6 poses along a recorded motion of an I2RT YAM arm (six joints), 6.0 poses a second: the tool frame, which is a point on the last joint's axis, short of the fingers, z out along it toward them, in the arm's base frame.
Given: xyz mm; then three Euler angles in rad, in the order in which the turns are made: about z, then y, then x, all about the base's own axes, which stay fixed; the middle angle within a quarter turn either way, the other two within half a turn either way.
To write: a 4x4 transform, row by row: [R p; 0 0 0 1], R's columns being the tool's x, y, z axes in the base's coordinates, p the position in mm. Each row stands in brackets. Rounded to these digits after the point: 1 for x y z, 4 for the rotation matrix.
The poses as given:
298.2 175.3 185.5 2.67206 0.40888 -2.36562
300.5 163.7 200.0 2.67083 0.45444 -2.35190
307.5 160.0 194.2 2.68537 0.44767 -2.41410
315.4 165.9 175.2 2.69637 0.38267 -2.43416
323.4 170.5 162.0 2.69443 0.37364 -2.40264
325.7 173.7 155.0 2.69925 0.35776 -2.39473
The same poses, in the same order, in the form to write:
[[-0.8183 -0.4152 0.3976 298.2], [-0.0746 0.7625 0.6427 175.3], [-0.5700 0.4962 -0.6549 185.5], [0 0 0 1]]
[[-0.8008 -0.4075 0.4390 300.5], [-0.0415 0.7689 0.6381 163.7], [-0.5975 0.4927 -0.6326 200.0], [0 0 0 1]]
[[-0.8093 -0.3971 0.4329 307.5], [-0.0706 0.7973 0.5995 160.0], [-0.5832 0.4546 -0.6732 194.2], [0 0 0 1]]
[[-0.8372 -0.3995 0.3734 315.4], [-0.1083 0.7904 0.6029 165.9], [-0.5360 0.4643 -0.7051 175.2], [0 0 0 1]]
[[-0.8395 -0.4026 0.3650 323.4], [-0.0980 0.7728 0.6270 170.5], [-0.5345 0.4906 -0.6882 162.0], [0 0 0 1]]
[[-0.8465 -0.4010 0.3502 325.7], [-0.0991 0.7650 0.6363 173.7], [-0.5230 0.5040 -0.6874 155.0], [0 0 0 1]]

